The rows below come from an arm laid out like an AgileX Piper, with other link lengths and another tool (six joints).
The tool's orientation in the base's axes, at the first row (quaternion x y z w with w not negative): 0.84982 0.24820 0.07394 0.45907
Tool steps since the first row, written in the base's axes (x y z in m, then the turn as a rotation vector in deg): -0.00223 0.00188 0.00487 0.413 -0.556 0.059; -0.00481 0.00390 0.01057 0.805 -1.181 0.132; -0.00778 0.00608 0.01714 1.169 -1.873 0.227; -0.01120 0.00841 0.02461 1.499 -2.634 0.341; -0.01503 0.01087 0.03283 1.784 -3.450 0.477; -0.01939 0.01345 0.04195 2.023 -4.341 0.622; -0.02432 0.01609 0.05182 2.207 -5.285 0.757; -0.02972 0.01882 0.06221 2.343 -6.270 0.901; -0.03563 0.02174 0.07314 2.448 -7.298 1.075
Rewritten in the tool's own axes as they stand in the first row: -0.00151 0.00233 -0.00495 0.079 0.448 0.526; -0.00334 0.00516 -0.01060 0.105 0.930 1.088; -0.00551 0.00848 -0.01700 0.072 1.452 1.677; -0.00809 0.01231 -0.02418 -0.027 2.008 2.295; -0.01105 0.01655 -0.03203 -0.194 2.592 2.925; -0.01449 0.02128 -0.04067 -0.438 3.201 3.590; -0.01847 0.02640 -0.04997 -0.755 3.806 4.280; -0.02288 0.03173 -0.05981 -1.134 4.420 4.979; -0.02768 0.03724 -0.07027 -1.564 5.068 5.682
